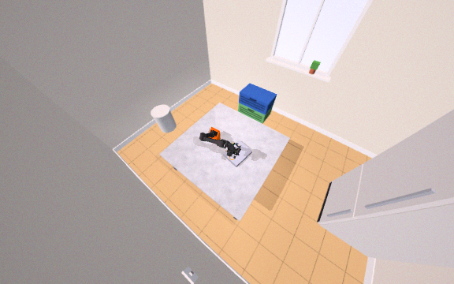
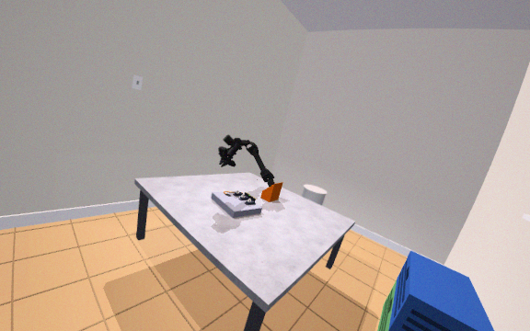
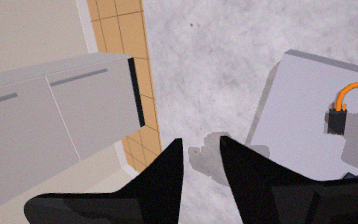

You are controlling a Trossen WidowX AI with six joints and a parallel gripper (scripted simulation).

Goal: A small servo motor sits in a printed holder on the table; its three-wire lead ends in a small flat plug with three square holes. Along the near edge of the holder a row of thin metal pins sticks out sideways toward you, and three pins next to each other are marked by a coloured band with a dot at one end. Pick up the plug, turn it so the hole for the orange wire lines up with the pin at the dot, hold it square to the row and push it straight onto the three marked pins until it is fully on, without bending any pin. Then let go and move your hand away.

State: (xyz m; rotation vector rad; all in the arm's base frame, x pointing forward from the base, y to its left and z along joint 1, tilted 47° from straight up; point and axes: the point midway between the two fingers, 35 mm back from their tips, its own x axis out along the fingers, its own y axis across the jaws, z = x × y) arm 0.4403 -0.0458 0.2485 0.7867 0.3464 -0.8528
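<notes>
The green band is 19 cm below my gripper tip, 18 cm to the left of it and 18 cm behind it. The rest, counted from my gripper tip: holder 23 cm below, 14 cm to the left, 3 cm behind; green board 21 cm below, 18 cm to the left, 18 cm behind.
</notes>
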